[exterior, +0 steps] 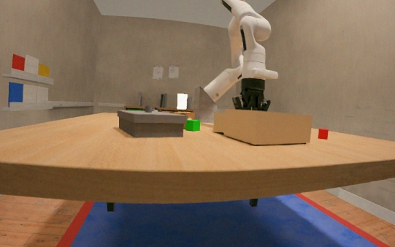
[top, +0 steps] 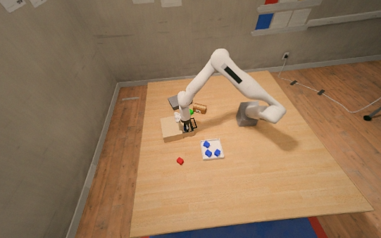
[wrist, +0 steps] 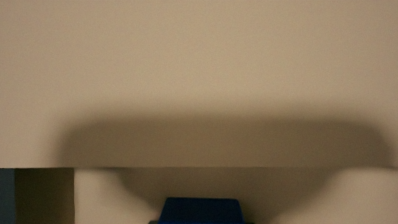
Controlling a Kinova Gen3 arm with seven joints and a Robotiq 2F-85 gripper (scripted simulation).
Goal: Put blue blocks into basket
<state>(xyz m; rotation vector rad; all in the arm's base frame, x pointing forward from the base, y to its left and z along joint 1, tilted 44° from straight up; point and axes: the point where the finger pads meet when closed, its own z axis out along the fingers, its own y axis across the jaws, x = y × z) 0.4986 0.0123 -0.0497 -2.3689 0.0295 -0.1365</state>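
Right now my hand is 10 mm short of the drawer and 20 mm to the left of it. Round my hand: brown cardboard box (150 mm behind, 180 mm to the right); light wooden cabinet (60 mm ahead, 20 mm to the right); green block (60 mm behind, 170 mm to the right, 20 mm below).
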